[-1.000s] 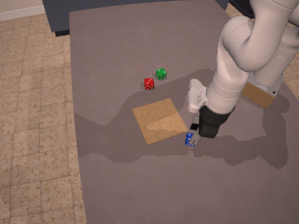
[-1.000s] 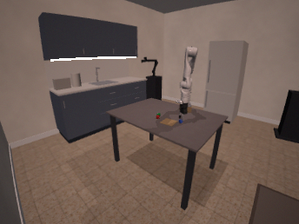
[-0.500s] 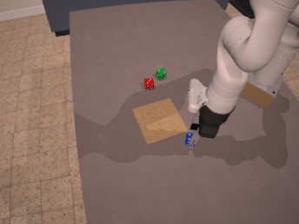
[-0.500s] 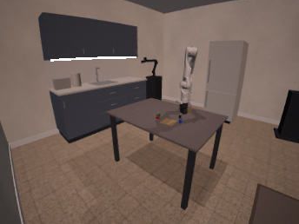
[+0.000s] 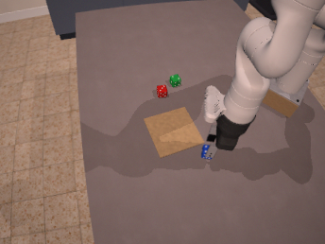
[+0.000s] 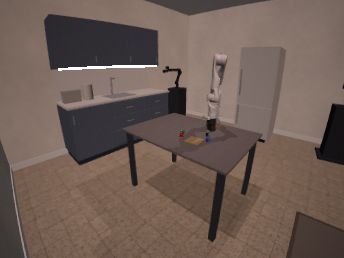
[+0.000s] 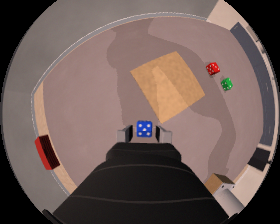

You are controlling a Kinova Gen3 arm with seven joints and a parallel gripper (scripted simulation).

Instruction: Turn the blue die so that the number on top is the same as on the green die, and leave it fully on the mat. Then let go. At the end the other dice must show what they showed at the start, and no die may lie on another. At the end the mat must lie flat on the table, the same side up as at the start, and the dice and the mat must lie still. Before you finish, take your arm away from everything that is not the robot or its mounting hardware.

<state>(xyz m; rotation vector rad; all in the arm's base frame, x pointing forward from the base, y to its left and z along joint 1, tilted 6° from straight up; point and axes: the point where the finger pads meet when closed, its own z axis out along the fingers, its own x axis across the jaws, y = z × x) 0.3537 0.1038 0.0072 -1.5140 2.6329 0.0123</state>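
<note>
Now: the blue die 4 cm below my hand. Also, from my hand: red die (25 cm to the right, 4 cm below, 4 cm ahead); tan mat (11 cm to the right, 6 cm ahead, 5 cm below); green die (29 cm to the right, 4 cm below, 2 cm behind).
</note>
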